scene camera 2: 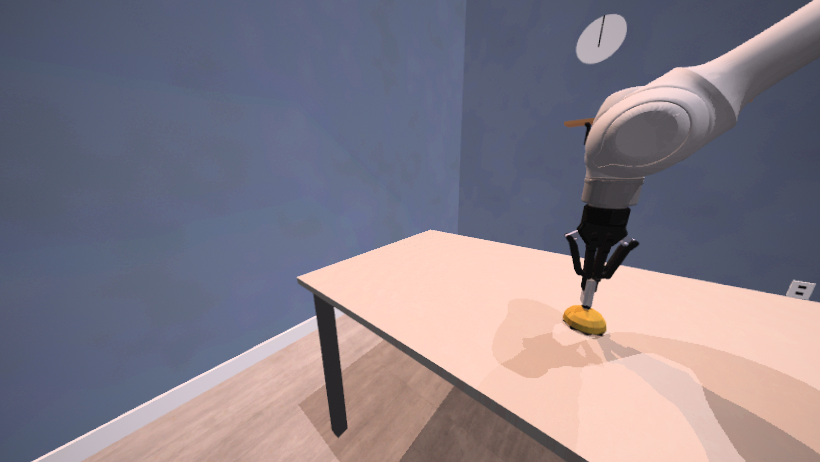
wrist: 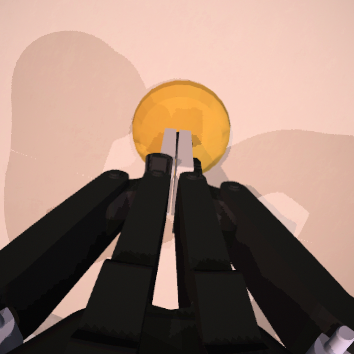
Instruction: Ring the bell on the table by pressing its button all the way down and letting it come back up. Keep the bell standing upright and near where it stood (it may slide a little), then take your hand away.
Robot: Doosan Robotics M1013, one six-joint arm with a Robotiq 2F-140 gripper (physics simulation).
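Places are measured from the arm's base along level axes (x ahead, y left, z up), in centimetres.
Pixels of known places: gripper, fingertip midpoint: (scene camera 2: 585, 303) (wrist: 175, 147).
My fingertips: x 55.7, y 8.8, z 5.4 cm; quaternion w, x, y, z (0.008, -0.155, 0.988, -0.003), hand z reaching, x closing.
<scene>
Behind a point stands the place of what it marks.
The bell, a yellow dome (scene camera 2: 585, 322) {z 2.3, x 55.0, y 12.2 cm} (wrist: 181, 102) {z 3.1, x 56.4, y 6.1 cm}, stands upright on the light table (scene camera 2: 401, 281) {z -0.6, x 105.4, y 19.9 cm}. My gripper (scene camera 2: 587, 304) {z 5.4, x 55.7, y 8.8 cm} (wrist: 175, 147) {z 5.4, x 55.7, y 8.8 cm} points down over it, its pale fingertips together except for a hairline gap, with no object held between them. In the scene view the tips reach down to the top of the dome, where a thin dark sliver of the button shows under them. In the wrist view the tips cover the dome's middle and hide the button, so how far it is pressed cannot be read there.
The table's near edge runs from the left corner to the lower right. A wall clock (scene camera 2: 601, 39), a brown shelf end (scene camera 2: 576, 122) behind the arm and a wall outlet (scene camera 2: 800, 289) are in the background. Arm shadows lie around the bell.
</scene>
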